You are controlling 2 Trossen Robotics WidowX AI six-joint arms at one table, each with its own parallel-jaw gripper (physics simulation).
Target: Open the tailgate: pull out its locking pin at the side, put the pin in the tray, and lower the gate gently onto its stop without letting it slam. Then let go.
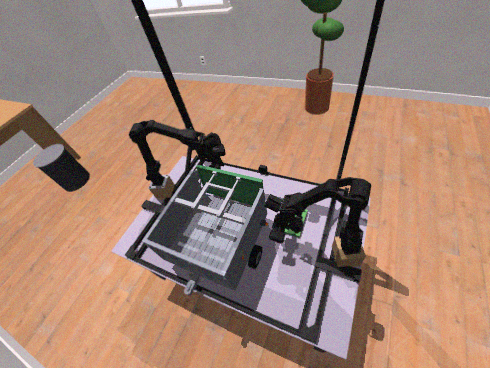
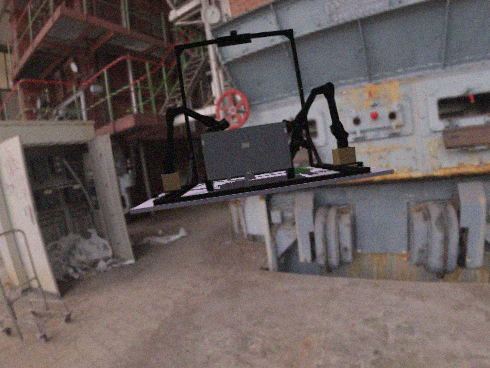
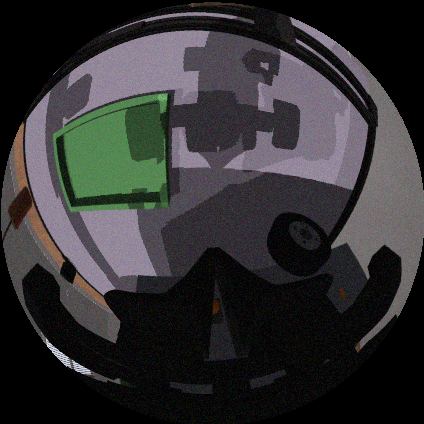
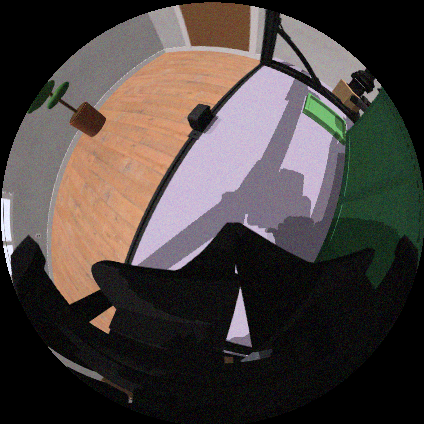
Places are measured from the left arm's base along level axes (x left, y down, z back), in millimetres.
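Pixels of known places: left gripper, fingertip midpoint: [image 1: 274, 229] [image 3: 213, 252]; right gripper, fingertip midpoint: [image 1: 223, 165] [image 4: 231, 228]; left arm's base at its link origin: [image 1: 350, 246] [image 2: 343, 147]; right arm's base at its link origin: [image 1: 158, 181] [image 2: 169, 173].
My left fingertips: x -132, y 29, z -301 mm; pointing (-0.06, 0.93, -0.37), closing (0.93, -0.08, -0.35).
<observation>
For each thing: its top centre in the pictures, then the offset to it from my left fingertips. "spot": a spot on its surface instead.
- grey cart at its top centre: [image 3: 269, 374] [image 1: 202, 214] [image 2: 242, 129] dz -286, dx -5, dy -203 mm
- small orange pin at its top centre: [image 3: 208, 320] [image 1: 259, 221] dz -65, dx -35, dy -37 mm
- green tray at its top centre: [image 3: 95, 163] [image 4: 327, 114] [image 1: 292, 219] [image 2: 297, 169] dz +97, dx -82, dy +65 mm
- cart's black wheel at a spot on its surface: [image 3: 298, 241] spot: dz -79, dx +91, dy +24 mm
- small black box at a spot on its surface: [image 4: 199, 116] [image 1: 259, 167] spot: dz -35, dx -435, dy +36 mm
A grey cart [image 1: 207, 223] [image 2: 247, 150] stands on the lilac table, its green tailgate [image 1: 247, 190] [image 4: 379, 177] upright at the far end. A small orange pin [image 1: 266, 223] [image 3: 215, 306] sits on the cart's side wall near the gate. The green tray [image 1: 296, 229] [image 3: 107, 157] [image 4: 326, 116] [image 2: 302, 170] lies empty beside the cart. My left gripper [image 1: 277, 234] [image 3: 213, 252] [image 2: 295, 140] is shut and empty, between the cart's side and the tray, close to the pin. My right gripper [image 1: 216, 161] [image 4: 231, 228] is shut and empty, just behind the gate's top edge.
The cart's black wheel [image 1: 255, 256] [image 3: 298, 241] stands just below my left gripper. Black frame posts [image 1: 353, 109] rise from the table. A small black box [image 1: 262, 169] [image 4: 199, 116] sits on the far table edge. A potted plant [image 1: 319, 91] stands on the floor beyond.
</observation>
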